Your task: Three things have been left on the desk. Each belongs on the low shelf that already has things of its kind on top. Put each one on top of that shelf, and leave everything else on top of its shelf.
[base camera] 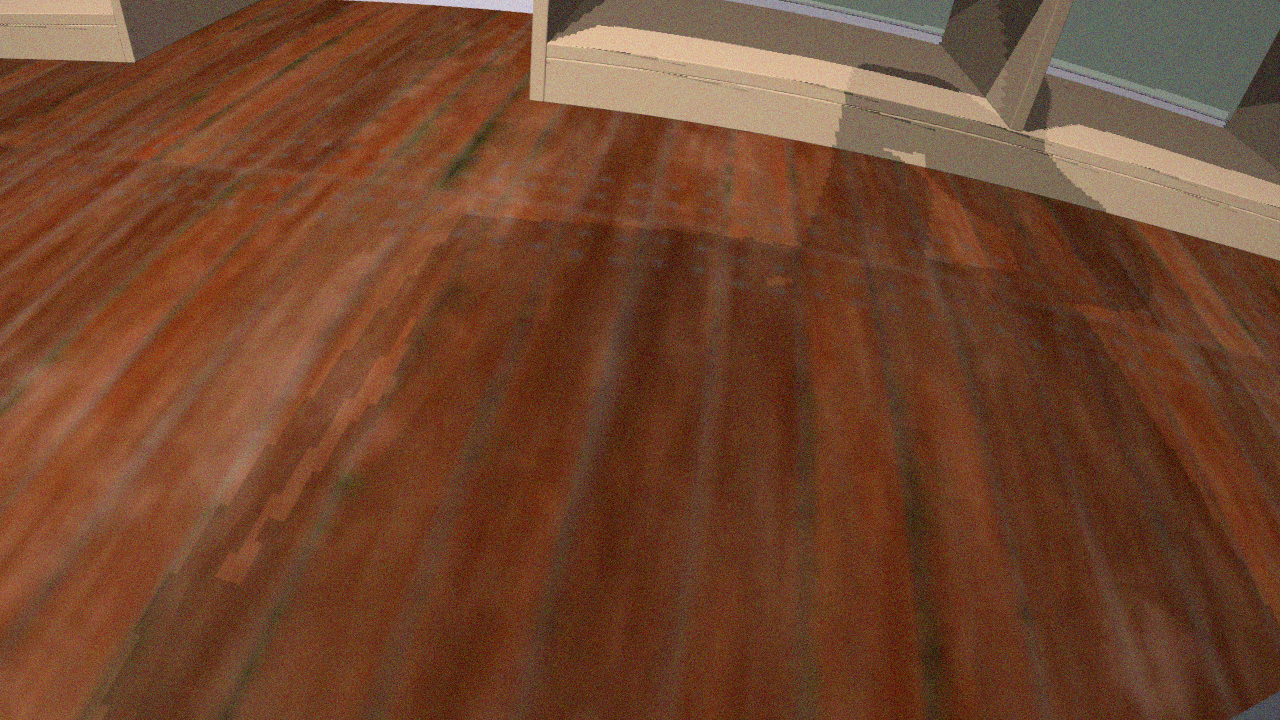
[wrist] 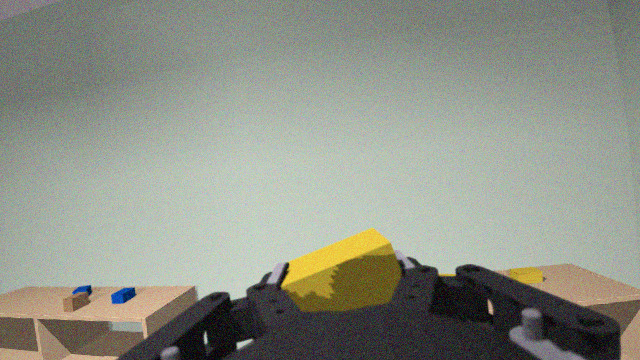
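Note:
My gripper (wrist: 339,272) is shut on a yellow block (wrist: 345,272), which sits tilted between the fingertips in the wrist view. At the right of the wrist view a low shelf (wrist: 575,292) has a yellow block (wrist: 526,275) on top; a bit of yellow also shows between the parts of my right finger. At the left a low shelf (wrist: 167,300) has two blue blocks (wrist: 123,295) (wrist: 82,290) and a brown block (wrist: 76,302) on top. My gripper does not show in the base view. The desk does not show in either view.
In the base view a shelf unit (base camera: 680,86) stands on the wooden floor (base camera: 626,402) at the top right, its lower compartments open to the front. The corner of another unit (base camera: 58,42) shows at the top left. A pale wall (wrist: 320,125) rises behind the shelves.

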